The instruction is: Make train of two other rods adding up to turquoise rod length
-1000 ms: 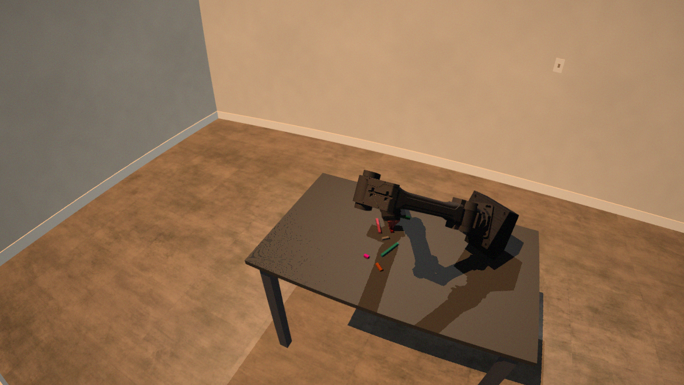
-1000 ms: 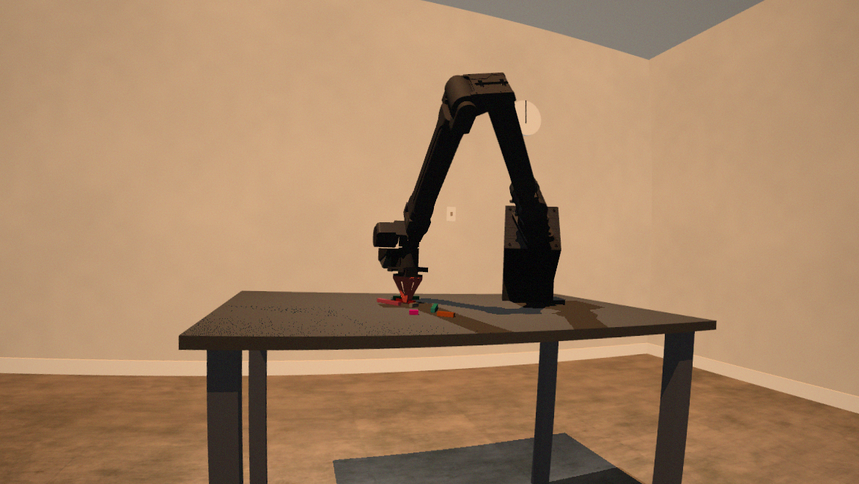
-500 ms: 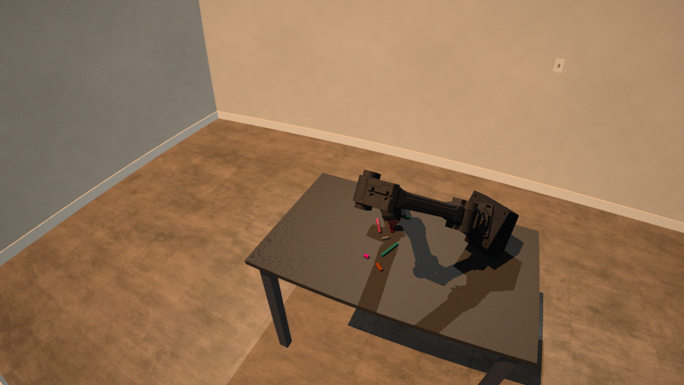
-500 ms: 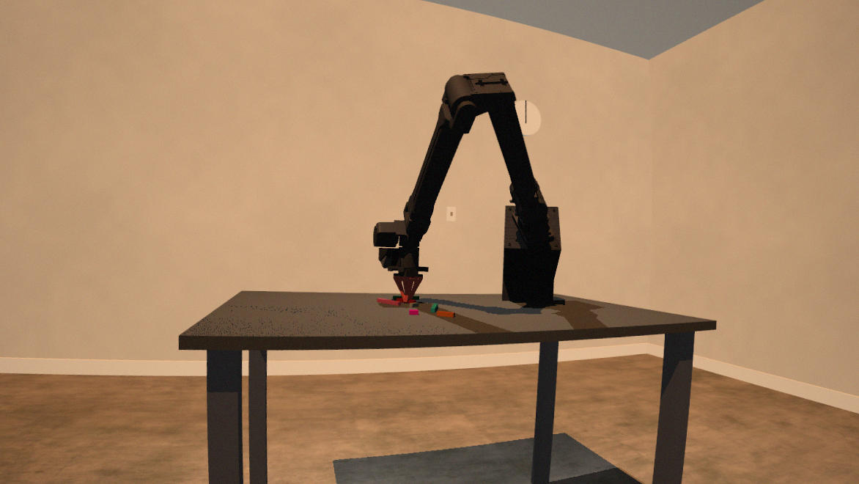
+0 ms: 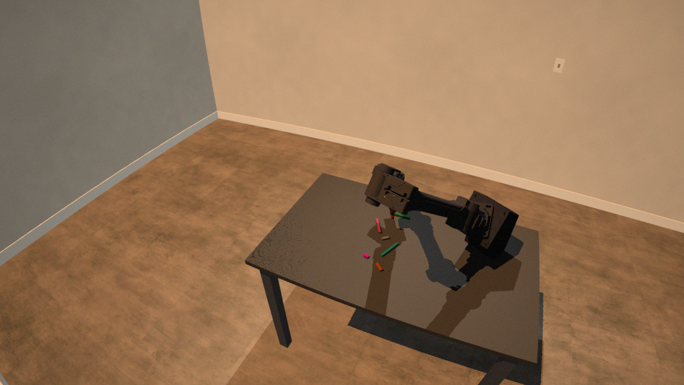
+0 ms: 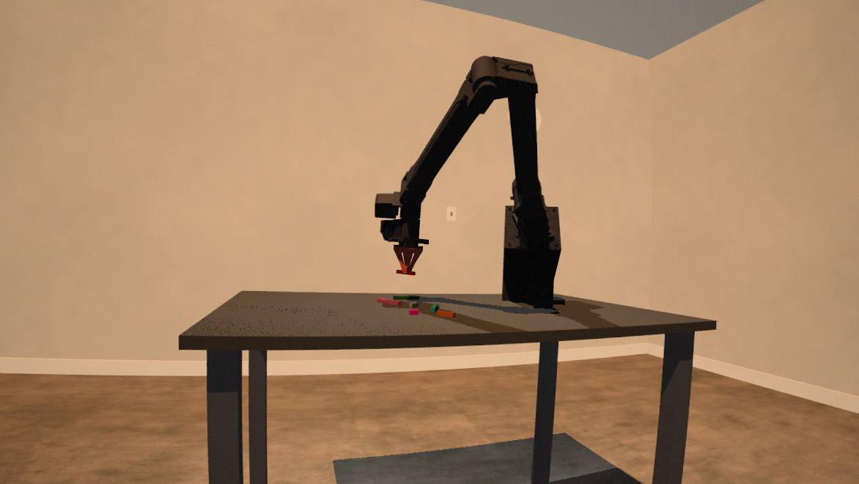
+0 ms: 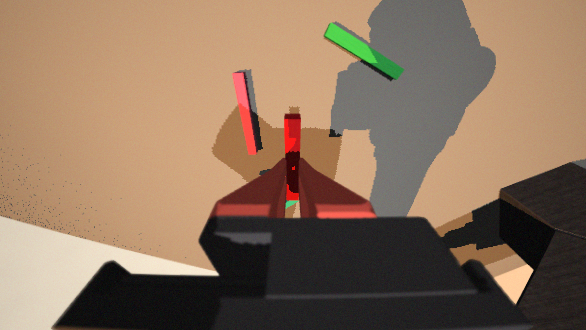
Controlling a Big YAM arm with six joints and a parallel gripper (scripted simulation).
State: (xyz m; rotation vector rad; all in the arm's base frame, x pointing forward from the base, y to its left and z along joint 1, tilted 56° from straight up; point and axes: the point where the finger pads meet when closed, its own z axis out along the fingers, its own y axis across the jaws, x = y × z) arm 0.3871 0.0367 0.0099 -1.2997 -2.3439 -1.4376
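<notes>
Right now my hand is 2 cm past the grey rod, 7 cm to the right of it and 8 cm above it. Round my hand: red rod (right at my hand); then green rod (10 cm to the right, 8 cm below); then pink rod (5 cm ahead, 3 cm to the left, 8 cm below).
</notes>
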